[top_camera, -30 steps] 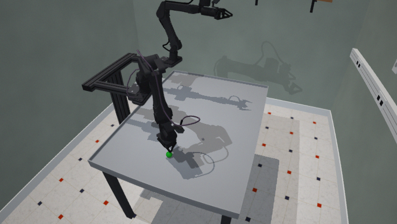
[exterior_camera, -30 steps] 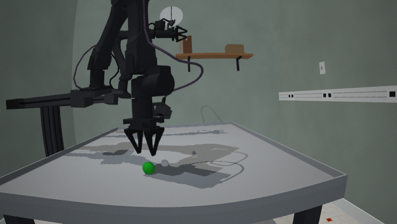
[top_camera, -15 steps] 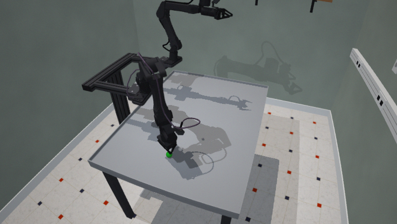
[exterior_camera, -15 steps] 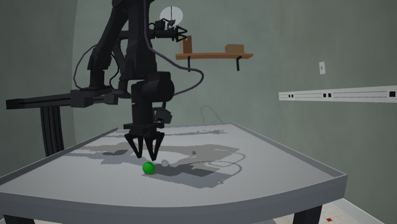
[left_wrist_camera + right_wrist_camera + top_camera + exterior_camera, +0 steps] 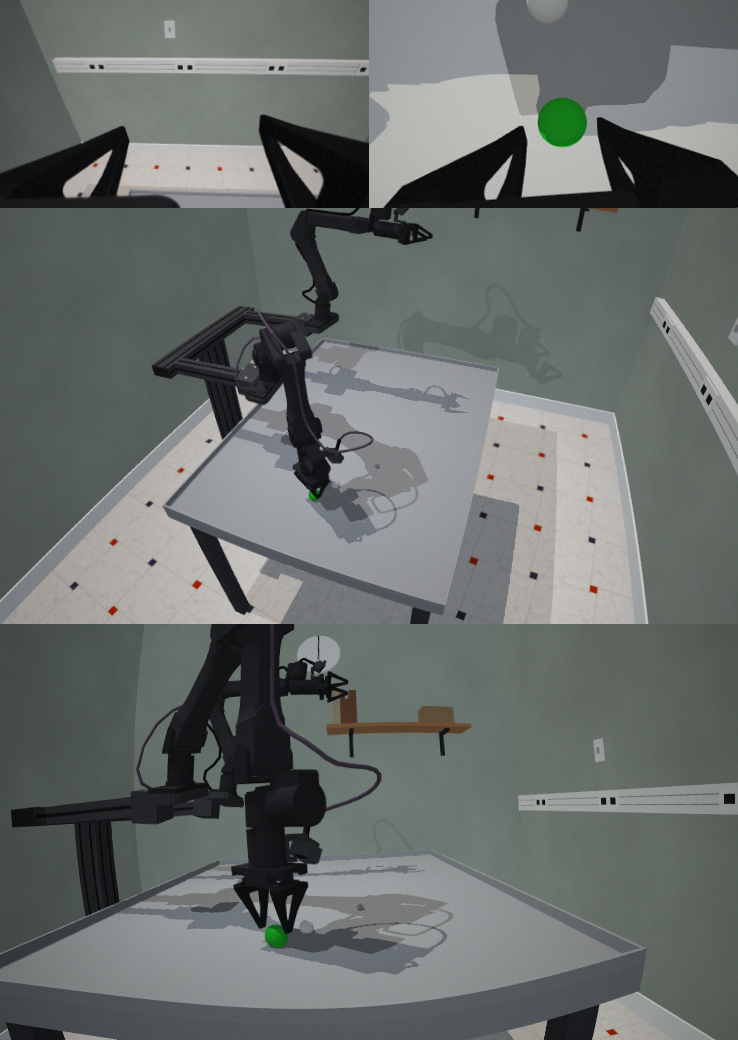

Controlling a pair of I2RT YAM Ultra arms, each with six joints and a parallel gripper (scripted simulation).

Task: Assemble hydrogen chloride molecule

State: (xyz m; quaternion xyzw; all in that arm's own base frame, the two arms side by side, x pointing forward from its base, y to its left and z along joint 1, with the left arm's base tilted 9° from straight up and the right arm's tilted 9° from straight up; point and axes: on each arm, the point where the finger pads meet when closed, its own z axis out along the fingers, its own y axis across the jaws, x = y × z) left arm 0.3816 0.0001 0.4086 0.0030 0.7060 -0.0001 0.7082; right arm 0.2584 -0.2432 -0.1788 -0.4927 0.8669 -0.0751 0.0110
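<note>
My right gripper is now 20 mm above the green ball. Round my right hand: white ball 50 mm ahead, 60 mm to the left, 20 mm below; grey peg 150 mm ahead, 190 mm to the left, 30 mm below.
</note>
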